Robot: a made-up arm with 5 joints.
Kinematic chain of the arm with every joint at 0, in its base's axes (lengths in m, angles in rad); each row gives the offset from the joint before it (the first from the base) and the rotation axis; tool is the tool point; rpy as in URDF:
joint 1: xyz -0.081 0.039 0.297 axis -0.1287 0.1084 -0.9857
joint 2: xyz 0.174 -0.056 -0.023 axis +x
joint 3: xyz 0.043 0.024 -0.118 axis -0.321 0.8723 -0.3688
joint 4: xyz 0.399 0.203 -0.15 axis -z
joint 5: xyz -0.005 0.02 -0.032 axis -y
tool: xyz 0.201 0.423 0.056 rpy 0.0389 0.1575 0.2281
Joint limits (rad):
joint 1: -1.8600..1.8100
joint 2: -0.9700..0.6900
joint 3: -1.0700..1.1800
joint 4: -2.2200..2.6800
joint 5: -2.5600..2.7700
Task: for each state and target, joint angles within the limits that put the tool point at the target. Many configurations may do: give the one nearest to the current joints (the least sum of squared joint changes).
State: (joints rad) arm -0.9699 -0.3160 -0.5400 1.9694 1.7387
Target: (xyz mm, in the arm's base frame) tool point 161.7 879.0 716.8
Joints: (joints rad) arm -0.9836 -0.1740 -0.6255 1.9344 1.7669
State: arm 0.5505 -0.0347 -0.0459 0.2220 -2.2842
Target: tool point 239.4 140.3 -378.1
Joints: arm 0.5235 -0.2960 0.1662 -0.5163 -2.5588
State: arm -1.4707 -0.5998 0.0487 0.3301 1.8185
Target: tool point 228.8 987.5 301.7
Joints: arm -0.6414 -0.1440 -0.1569 0.6993 1.5900
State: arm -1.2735 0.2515 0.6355 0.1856 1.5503
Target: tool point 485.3 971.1 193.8
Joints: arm -0.5773 0.4067 0.3586 0.8235 1.2495
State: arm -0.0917 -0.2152 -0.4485 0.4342 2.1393
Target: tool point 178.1 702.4 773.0
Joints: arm -0.2874 0.2596 -0.7378 0.6568 2.0479
